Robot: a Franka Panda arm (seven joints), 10 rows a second.
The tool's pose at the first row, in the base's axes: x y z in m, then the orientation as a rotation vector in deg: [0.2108, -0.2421, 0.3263, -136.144, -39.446, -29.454]
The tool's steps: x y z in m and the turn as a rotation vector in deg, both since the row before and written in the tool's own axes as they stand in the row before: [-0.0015, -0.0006, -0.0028, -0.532, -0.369, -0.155]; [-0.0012, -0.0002, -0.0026, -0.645, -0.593, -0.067]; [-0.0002, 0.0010, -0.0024, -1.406, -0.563, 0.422]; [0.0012, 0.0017, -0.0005, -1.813, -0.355, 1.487]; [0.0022, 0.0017, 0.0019, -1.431, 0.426, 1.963]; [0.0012, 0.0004, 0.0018, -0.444, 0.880, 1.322]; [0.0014, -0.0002, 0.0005, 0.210, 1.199, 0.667]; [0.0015, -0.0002, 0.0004, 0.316, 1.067, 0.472]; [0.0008, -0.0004, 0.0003, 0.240, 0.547, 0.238]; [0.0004, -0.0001, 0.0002, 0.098, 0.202, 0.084]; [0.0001, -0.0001, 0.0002, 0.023, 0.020, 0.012]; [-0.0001, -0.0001, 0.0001, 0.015, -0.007, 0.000]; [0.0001, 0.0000, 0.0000, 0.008, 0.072, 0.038]
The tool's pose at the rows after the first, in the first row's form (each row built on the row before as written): [0.2087, -0.2440, 0.3279, -136.755, -39.745, -29.337]; [0.2071, -0.2459, 0.3293, -137.583, -40.023, -28.973]; [0.2071, -0.2482, 0.3306, -139.221, -39.607, -28.790]; [0.2089, -0.2493, 0.3309, -141.387, -37.713, -28.607]; [0.2120, -0.2487, 0.3298, -142.949, -34.904, -29.001]; [0.2136, -0.2476, 0.3288, -143.249, -32.825, -29.763]; [0.2148, -0.2468, 0.3291, -142.678, -31.541, -30.886]; [0.2161, -0.2460, 0.3296, -142.019, -30.574, -31.872]; [0.2167, -0.2453, 0.3299, -141.603, -30.096, -32.345]; [0.2170, -0.2450, 0.3300, -141.440, -29.926, -32.517]; [0.2171, -0.2448, 0.3299, -141.412, -29.907, -32.527]; [0.2170, -0.2447, 0.3298, -141.401, -29.912, -32.513]; [0.2171, -0.2447, 0.3298, -141.369, -29.837, -32.581]
